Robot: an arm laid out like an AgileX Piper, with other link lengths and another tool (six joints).
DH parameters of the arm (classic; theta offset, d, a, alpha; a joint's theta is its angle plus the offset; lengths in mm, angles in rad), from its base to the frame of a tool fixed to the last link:
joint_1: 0 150.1 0 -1.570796
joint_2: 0.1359 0 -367.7 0
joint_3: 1.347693 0 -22 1.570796
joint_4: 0 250.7 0 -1.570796
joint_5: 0 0 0 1.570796
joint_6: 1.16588 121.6 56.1 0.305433
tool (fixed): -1.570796 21.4 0 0
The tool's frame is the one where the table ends.
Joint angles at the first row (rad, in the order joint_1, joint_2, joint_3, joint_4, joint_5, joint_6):
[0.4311, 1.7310, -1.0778, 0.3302, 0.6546, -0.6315]
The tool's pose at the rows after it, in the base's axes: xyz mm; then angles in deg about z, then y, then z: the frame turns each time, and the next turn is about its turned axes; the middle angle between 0 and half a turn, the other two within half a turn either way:
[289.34 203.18 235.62 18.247 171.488 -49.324]
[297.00 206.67 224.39 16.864 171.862 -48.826]
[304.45 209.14 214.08 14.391 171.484 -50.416]
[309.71 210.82 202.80 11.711 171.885 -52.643]
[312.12 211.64 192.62 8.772 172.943 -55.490]
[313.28 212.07 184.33 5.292 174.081 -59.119]
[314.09 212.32 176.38 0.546 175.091 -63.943]
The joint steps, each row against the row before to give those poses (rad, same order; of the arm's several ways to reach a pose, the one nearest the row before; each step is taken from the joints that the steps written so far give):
[0.0000, 0.0349, 0.0000, 0.0000, -0.0324, 0.0351]
[0.0000, 0.0330, 0.0000, -0.0018, -0.0335, 0.0273]
[0.0000, 0.0288, 0.0000, 0.0000, -0.0378, 0.0065]
[0.0000, 0.0308, 0.0000, 0.0000, -0.0245, 0.0023]
[0.0000, 0.0274, 0.0000, 0.0000, -0.0083, 0.0000]
[0.0000, 0.0230, -0.0015, 0.0000, 0.0000, -0.0023]
[0.0000, 0.0211, 0.0000, 0.0000, -0.0017, -0.0015]

